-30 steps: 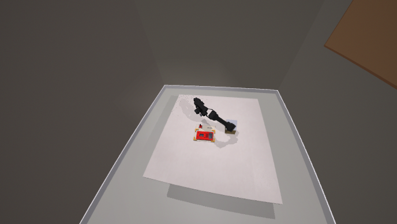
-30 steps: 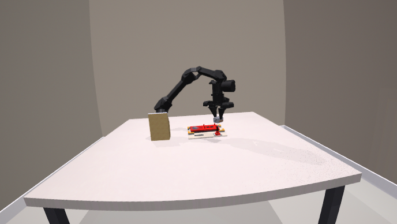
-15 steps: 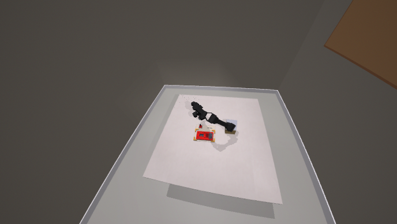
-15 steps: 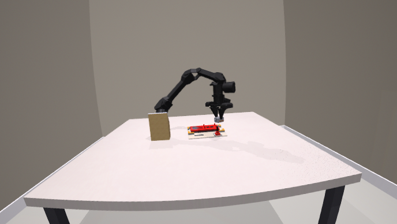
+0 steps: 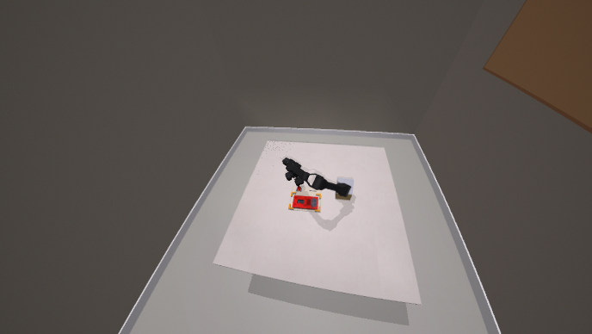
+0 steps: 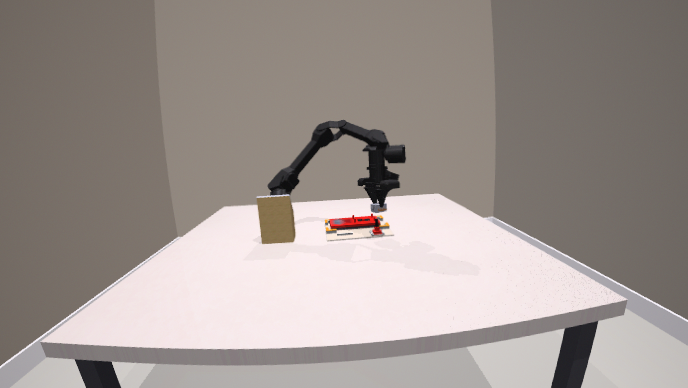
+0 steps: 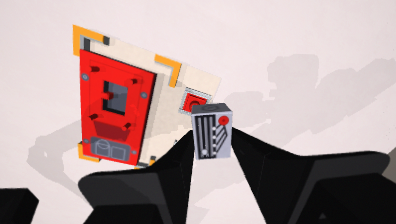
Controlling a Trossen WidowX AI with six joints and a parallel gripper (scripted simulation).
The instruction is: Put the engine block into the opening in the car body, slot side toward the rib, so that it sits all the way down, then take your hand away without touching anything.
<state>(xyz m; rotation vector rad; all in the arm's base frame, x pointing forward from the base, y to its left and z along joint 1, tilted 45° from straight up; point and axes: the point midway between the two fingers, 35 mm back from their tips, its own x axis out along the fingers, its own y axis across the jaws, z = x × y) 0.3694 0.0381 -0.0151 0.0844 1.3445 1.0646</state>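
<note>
Now: the cream base board 10 cm to the left of my gripper tip, 10 cm below it and 8 cm behind it. Round my gripper tip: engine block 1 cm below; black peg 8 cm below, 1 cm to the left, 1 cm behind.
</note>
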